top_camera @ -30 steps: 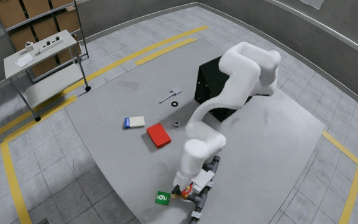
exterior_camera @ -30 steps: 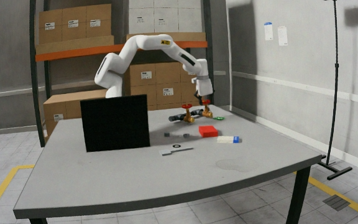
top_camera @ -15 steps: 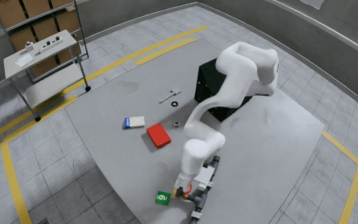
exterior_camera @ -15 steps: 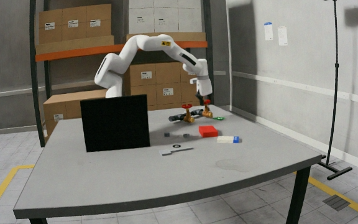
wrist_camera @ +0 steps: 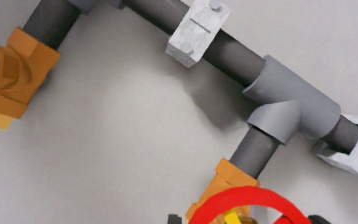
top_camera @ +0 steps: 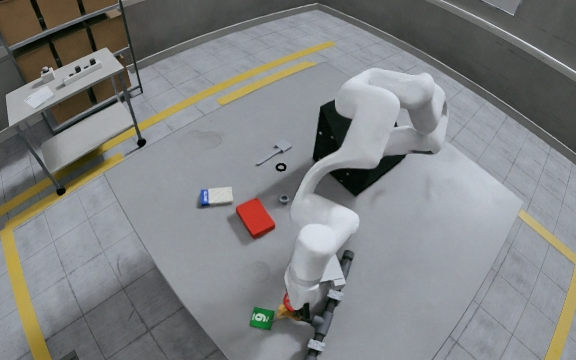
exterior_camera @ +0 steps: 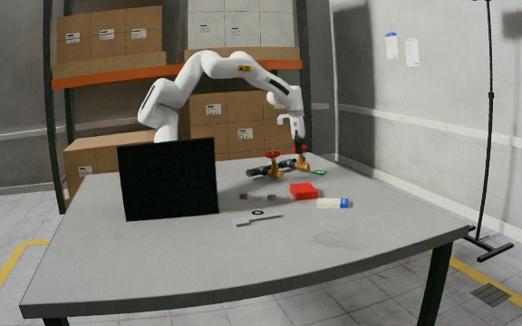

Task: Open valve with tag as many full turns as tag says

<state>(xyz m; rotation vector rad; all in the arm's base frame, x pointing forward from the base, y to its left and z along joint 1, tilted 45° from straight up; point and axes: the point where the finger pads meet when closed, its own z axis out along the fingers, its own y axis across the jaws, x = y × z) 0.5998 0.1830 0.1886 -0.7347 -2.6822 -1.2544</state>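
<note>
Now: hand 110 mm above the green tag, 70 mm short of it and 30 mm to the left of it. Round my hand: grey nut (320 mm to the right, 230 mm behind, 110 mm below); then white-and-blue box (470 mm to the right, 110 mm below, 50 mm behind); then red block (320 mm to the right, 110 mm behind, 100 mm below).
</note>
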